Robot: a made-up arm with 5 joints. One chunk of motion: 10 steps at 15 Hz.
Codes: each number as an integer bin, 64 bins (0 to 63) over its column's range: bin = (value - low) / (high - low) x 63, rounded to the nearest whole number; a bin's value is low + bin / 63 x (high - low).
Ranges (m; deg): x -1.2..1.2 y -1.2..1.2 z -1.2..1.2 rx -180..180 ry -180..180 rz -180..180
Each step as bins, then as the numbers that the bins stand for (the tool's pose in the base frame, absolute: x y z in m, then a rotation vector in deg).
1 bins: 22 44 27 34 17 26
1 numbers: -0.3619 0.4762 -0.1714 14.29 -82.86 -31.43
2 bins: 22 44 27 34 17 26
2 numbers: -0.3619 0.4762 -0.1714 14.29 -82.86 -31.43
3 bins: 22 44 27 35 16 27
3 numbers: -0.3619 0.4762 -0.1714 20.00 -88.57 -25.71
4 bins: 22 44 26 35 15 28
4 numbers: -0.3619 0.4762 -0.2095 20.00 -94.29 -20.00
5 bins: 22 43 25 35 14 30
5 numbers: -0.3619 0.4381 -0.2476 20.00 -100.00 -8.57
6 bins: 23 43 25 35 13 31
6 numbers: -0.3238 0.4381 -0.2476 20.00 -105.71 -2.86
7 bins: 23 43 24 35 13 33
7 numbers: -0.3238 0.4381 -0.2857 20.00 -105.71 8.57
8 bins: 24 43 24 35 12 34
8 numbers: -0.2857 0.4381 -0.2857 20.00 -111.43 14.29
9 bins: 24 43 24 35 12 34
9 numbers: -0.2857 0.4381 -0.2857 20.00 -111.43 14.29
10 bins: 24 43 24 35 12 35
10 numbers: -0.2857 0.4381 -0.2857 20.00 -111.43 20.00
